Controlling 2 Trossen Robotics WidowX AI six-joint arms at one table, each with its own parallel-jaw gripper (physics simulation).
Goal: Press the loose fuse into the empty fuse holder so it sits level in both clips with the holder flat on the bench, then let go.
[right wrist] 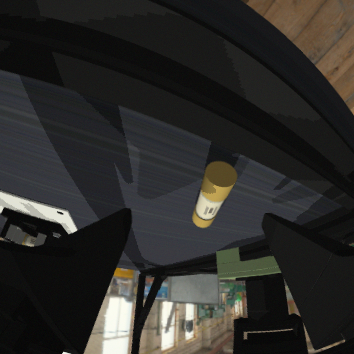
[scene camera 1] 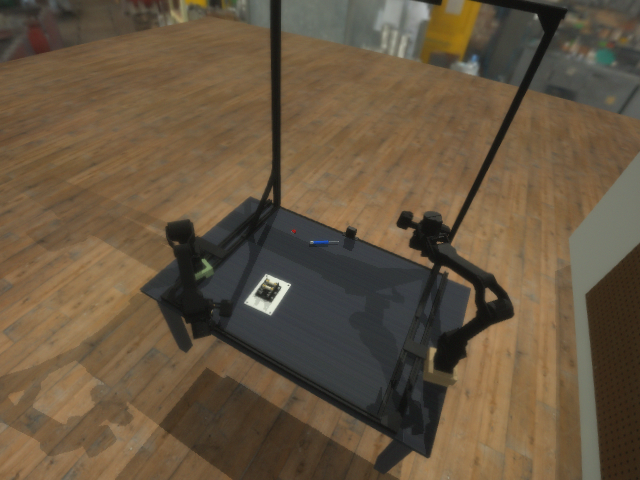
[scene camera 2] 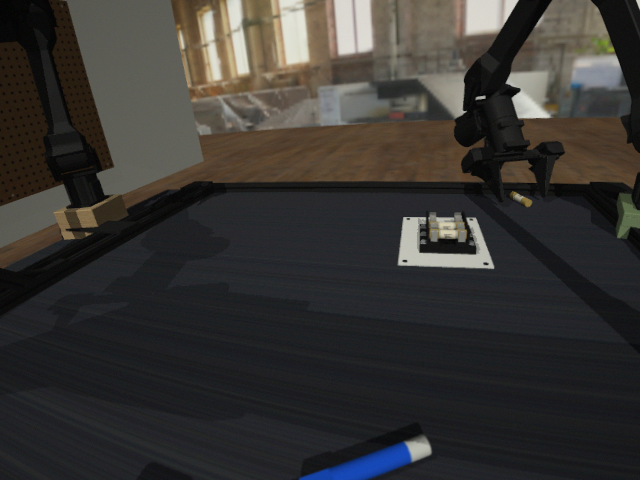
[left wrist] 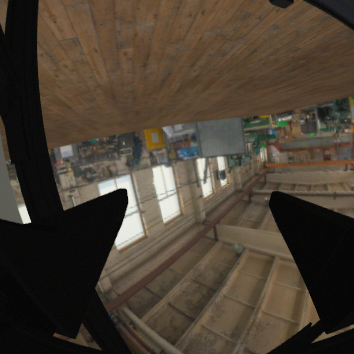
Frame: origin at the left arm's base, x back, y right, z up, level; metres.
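Seen in the pictures: left gripper, between the fingertips: (scene camera 1: 420, 216) (left wrist: 200, 197); right gripper, between the fingertips: (right wrist: 198, 218) (scene camera 1: 213, 305) (scene camera 2: 523, 199); left arm's base, origin of its link: (scene camera 1: 443, 363) (scene camera 2: 88, 202); right arm's base, origin of its link: (right wrist: 263, 275) (scene camera 1: 196, 266).
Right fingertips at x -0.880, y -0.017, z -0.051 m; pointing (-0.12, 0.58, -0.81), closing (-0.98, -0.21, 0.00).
Note:
Pixels of each thing's top centre, then the offset from my right fingertips to it.
- loose fuse, centre of its top: (right wrist: 210, 211) (scene camera 2: 520, 195) dx -0.001, dy -0.016, dz +0.002 m
- black fuse holder, centre of its top: (scene camera 2: 442, 217) (right wrist: 26, 246) (scene camera 1: 268, 288) dx +0.177, dy +0.132, dz +0.024 m
- blue screwdriver, centre of its top: (scene camera 2: 327, 475) (scene camera 1: 324, 241) dx +0.316, dy +0.501, dz +0.002 m
- tiny red item, centre of its top: (scene camera 1: 293, 230) dx +0.149, dy +0.522, dz -0.003 m
The loose fuse (scene camera 2: 520, 199) (right wrist: 214, 195), a cylinder with brass ends and a white label, lies on the bench near the far edge in scene camera 2. My right gripper (scene camera 2: 522, 197) (right wrist: 198, 218) is open; its fingertips stand apart around the fuse's place in the picture, and I cannot tell how high above it they are. The black fuse holder (scene camera 1: 268, 290) (scene camera 2: 447, 248) sits on a white plate (scene camera 1: 257, 304) (scene camera 2: 409, 253). Two fuses show in its clips; the rear clips look empty. My left gripper (left wrist: 200, 197) is open and empty, pointed away from the bench.
A blue screwdriver (scene camera 1: 321, 242) (scene camera 2: 369, 463), a small black block (scene camera 1: 351, 231) and a tiny red item (scene camera 1: 293, 231) lie toward the far edge in scene camera 1. A green block (scene camera 1: 205, 269) (scene camera 2: 627, 217) and a wooden block (scene camera 1: 439, 374) (scene camera 2: 93, 214) stand at the arm bases.

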